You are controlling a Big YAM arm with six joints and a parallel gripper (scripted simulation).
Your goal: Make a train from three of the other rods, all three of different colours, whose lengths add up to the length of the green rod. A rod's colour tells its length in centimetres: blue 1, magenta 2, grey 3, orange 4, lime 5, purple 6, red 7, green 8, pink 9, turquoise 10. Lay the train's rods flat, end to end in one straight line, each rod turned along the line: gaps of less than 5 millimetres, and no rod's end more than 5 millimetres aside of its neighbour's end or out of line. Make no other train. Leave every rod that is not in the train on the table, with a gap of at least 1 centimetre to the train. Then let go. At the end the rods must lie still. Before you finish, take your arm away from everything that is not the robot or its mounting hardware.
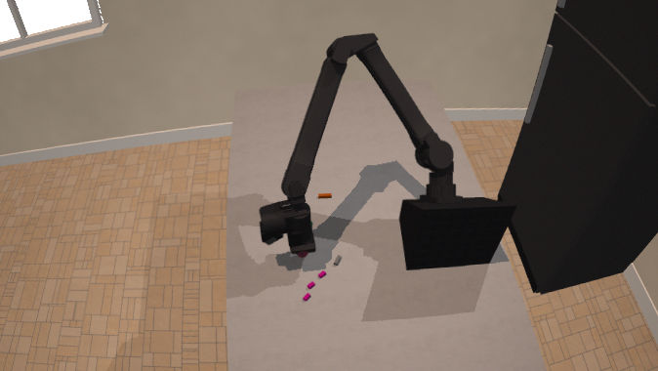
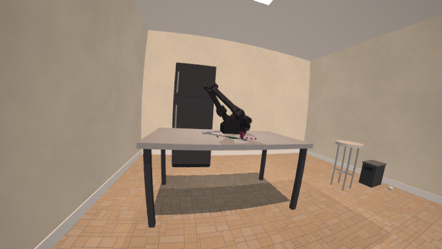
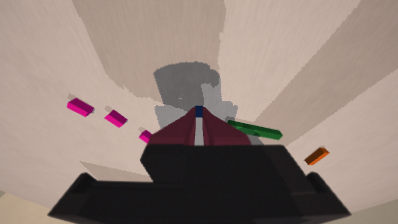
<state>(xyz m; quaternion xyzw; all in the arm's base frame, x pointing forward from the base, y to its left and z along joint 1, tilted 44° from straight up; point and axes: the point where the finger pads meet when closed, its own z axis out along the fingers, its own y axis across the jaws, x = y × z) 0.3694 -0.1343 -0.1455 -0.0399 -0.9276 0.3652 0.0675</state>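
The green rod lies 3 cm behind my hand, 8 cm to the right of it and 1 cm below it. Also, from my hand: blue rod: 1 cm below; orange rod: 11 cm behind, 21 cm to the right, 1 cm below; grey rod: 9 cm behind, 4 cm to the left, 1 cm below.
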